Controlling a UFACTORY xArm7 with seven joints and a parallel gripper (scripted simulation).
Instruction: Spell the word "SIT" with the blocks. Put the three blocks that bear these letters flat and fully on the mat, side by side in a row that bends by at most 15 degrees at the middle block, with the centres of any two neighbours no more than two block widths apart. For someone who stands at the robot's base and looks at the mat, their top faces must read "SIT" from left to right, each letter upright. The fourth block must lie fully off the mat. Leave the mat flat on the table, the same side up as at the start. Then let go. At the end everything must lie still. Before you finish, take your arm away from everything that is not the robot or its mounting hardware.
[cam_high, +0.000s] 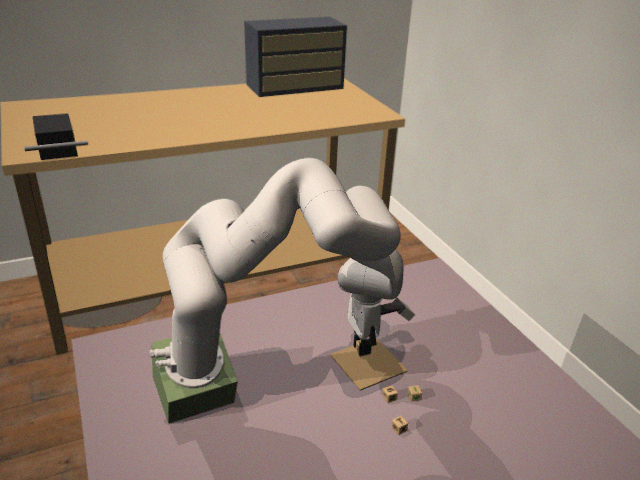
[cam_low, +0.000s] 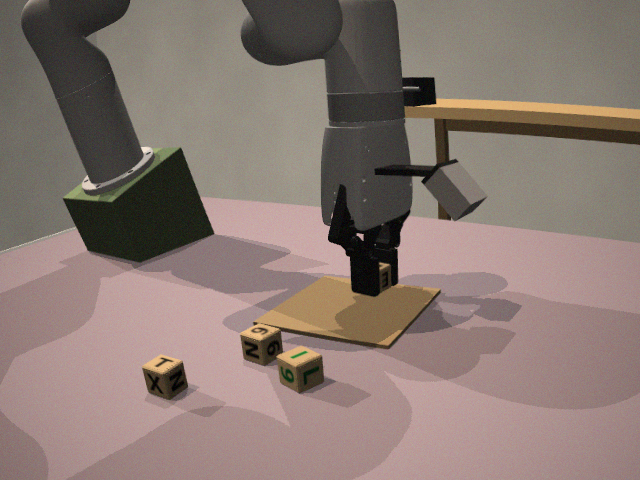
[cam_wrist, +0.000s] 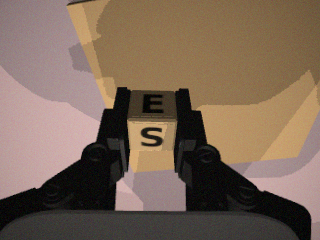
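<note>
My hand is 4 cm to the left of the tan mat and 3 cm above it. Also, from my hand: wooden block: 26 cm to the right, 2 cm below, 1 cm ahead.
</note>
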